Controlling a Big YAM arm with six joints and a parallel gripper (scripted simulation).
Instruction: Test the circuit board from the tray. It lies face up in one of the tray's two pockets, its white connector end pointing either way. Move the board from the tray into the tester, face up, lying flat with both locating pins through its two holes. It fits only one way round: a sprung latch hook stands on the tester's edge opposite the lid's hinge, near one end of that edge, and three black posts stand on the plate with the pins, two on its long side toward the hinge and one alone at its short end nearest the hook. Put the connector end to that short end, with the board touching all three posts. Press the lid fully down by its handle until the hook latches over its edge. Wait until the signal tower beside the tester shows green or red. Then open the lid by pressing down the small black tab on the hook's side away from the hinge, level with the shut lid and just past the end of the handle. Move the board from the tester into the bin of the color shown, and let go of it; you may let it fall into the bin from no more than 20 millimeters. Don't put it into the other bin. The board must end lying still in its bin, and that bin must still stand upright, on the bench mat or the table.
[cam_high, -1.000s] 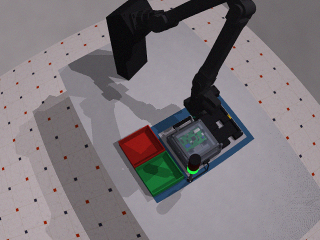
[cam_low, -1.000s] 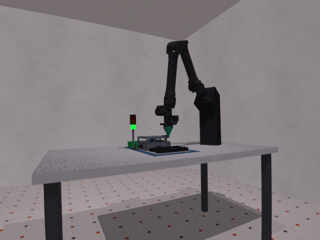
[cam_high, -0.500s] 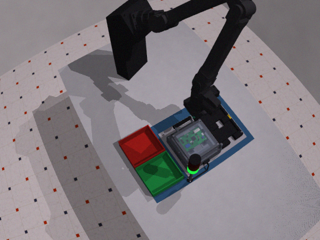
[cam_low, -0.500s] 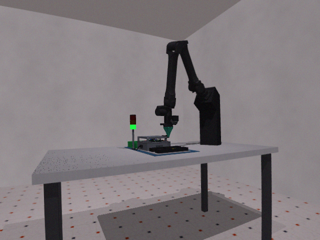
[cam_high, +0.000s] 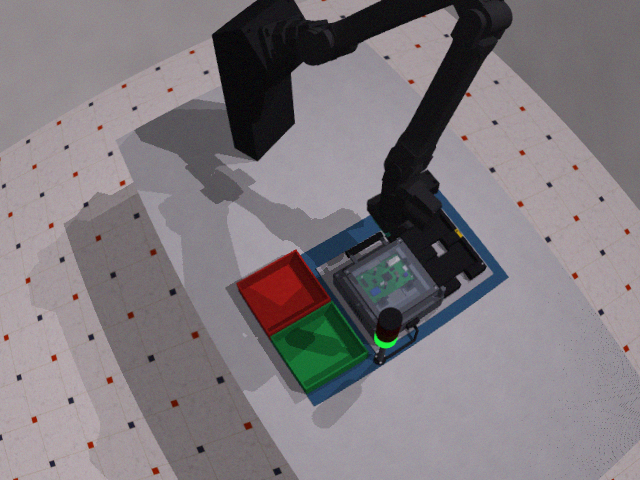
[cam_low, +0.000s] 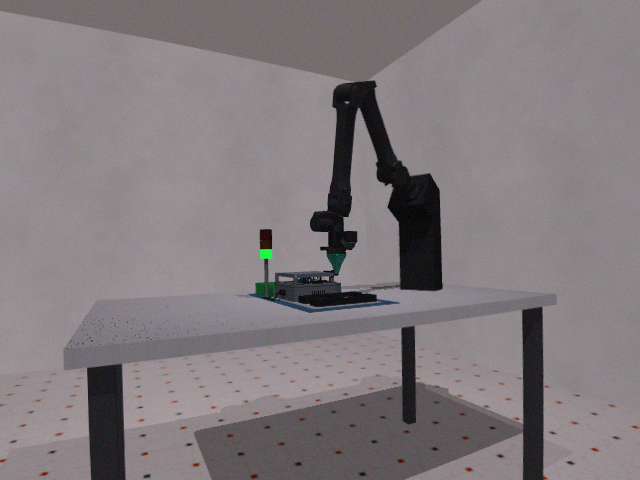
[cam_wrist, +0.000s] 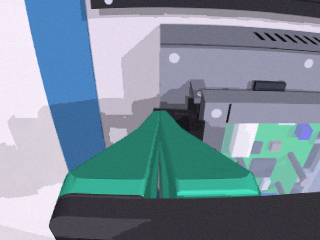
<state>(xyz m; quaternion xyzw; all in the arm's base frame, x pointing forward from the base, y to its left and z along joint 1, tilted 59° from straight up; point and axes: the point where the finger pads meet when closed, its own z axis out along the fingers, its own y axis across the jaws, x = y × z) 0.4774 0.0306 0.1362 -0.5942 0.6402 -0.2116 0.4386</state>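
Now: hand 1 cm short of the latch hook and 1 cm above it. From my hand the other things lie so: green circuit board: 8 cm ahead, 5 cm to the right, 3 cm below; tester lid: 9 cm ahead, 5 cm to the right, 1 cm below; tester plate: 9 cm ahead, 4 cm to the right, 3 cm below.
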